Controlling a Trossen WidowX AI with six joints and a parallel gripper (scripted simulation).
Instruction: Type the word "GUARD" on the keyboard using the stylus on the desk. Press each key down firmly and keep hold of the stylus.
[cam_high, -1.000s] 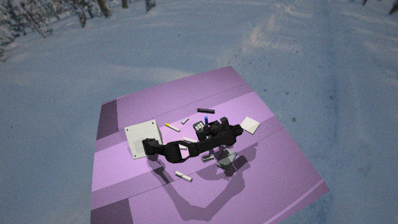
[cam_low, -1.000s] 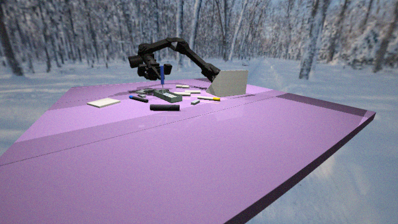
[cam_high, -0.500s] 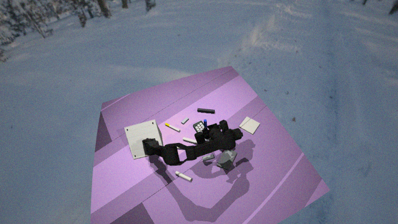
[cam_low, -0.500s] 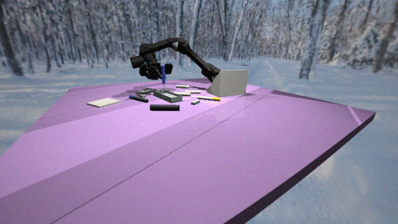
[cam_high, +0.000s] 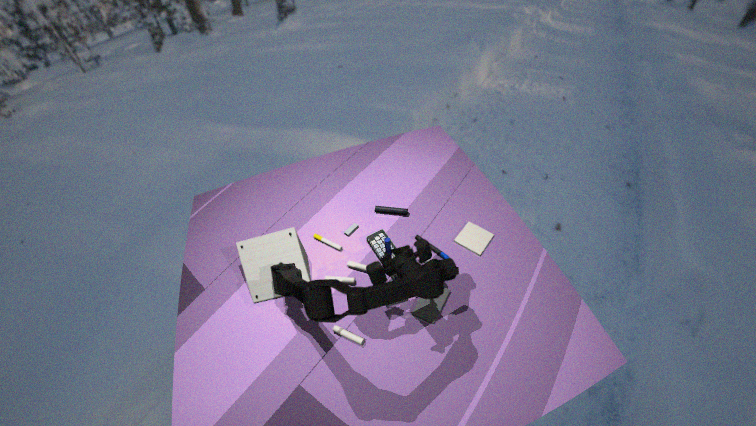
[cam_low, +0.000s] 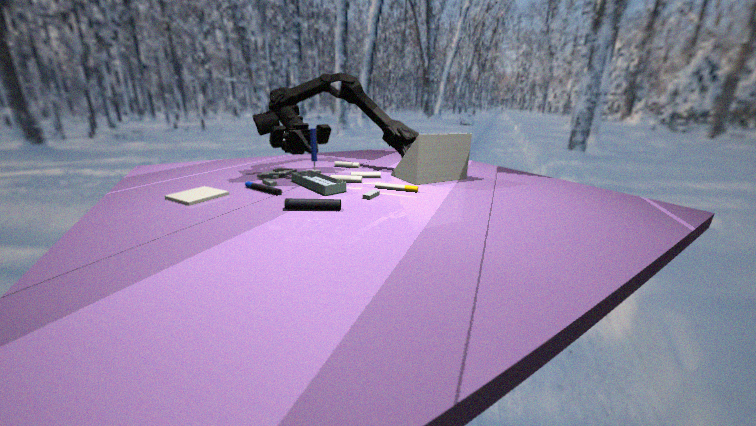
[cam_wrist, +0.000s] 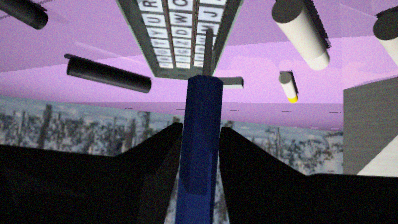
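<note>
The grey block lies 12 cm to the right of my gripper tip, 8 cm below it and 1 cm behind it. From my gripper tip the other things lie so: grey plate: 15 cm to the right, 9 cm below, 9 cm ahead; then blue-tipped pen: 17 cm ahead, 8 cm below, 2 cm to the left; then black stylus: 24 cm to the left, 8 cm below, 5 cm ahead.
</note>
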